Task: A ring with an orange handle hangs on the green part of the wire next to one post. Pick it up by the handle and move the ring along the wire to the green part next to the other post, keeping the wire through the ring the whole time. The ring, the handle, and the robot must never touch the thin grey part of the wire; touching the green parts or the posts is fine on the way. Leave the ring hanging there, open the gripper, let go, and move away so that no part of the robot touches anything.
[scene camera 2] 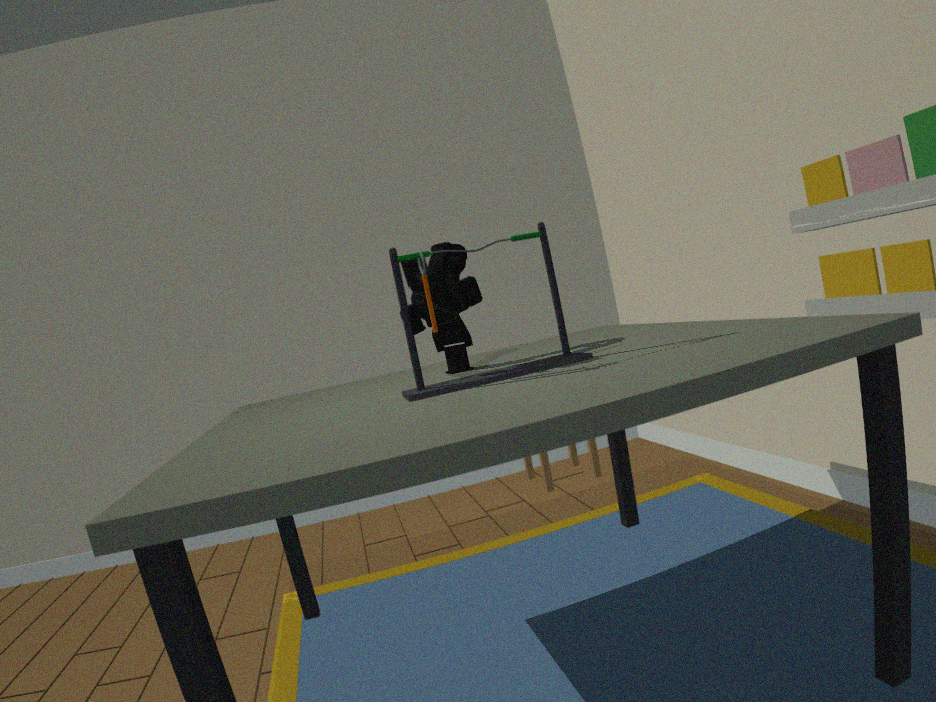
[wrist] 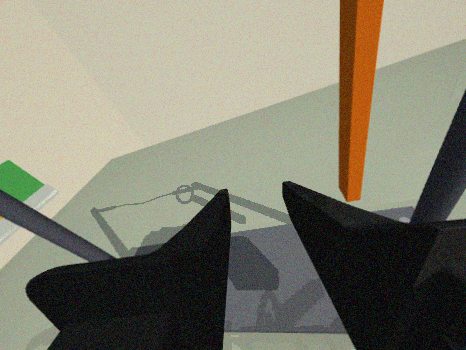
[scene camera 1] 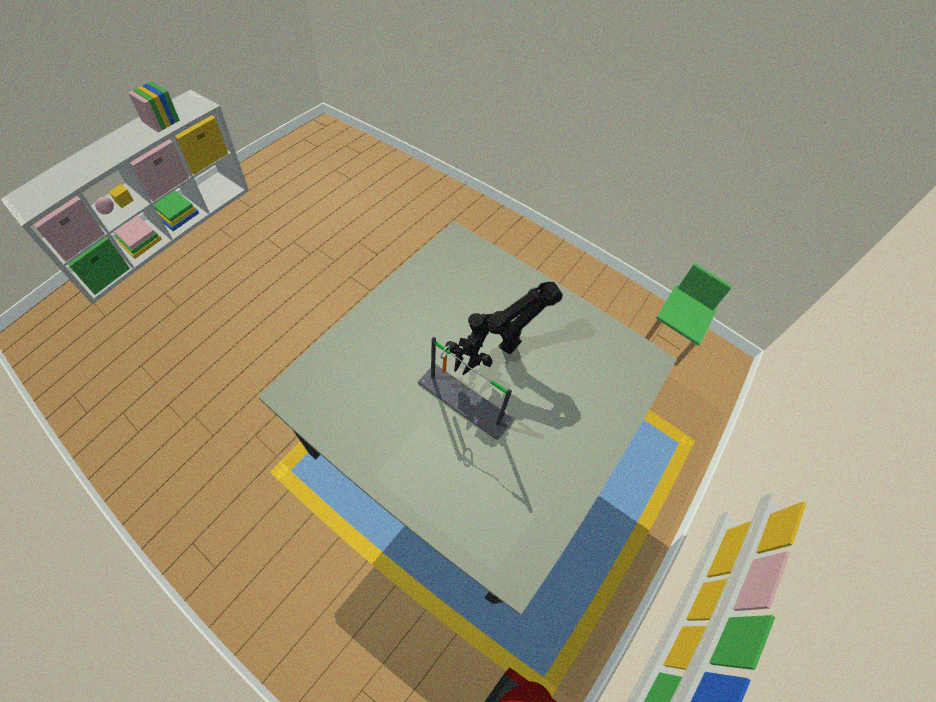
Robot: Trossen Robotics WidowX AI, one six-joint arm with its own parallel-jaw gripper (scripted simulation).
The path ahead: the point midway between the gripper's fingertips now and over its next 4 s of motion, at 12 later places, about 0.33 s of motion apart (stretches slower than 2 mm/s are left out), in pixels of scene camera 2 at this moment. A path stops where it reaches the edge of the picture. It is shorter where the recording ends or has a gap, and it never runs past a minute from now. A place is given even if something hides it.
The gripper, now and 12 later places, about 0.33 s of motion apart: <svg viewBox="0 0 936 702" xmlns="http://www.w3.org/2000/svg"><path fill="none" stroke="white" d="M457 310L438 329L431 340L429 332L430 322L430 320L430 320L432 320L434 321L436 322L437 323L436 320L436 316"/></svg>
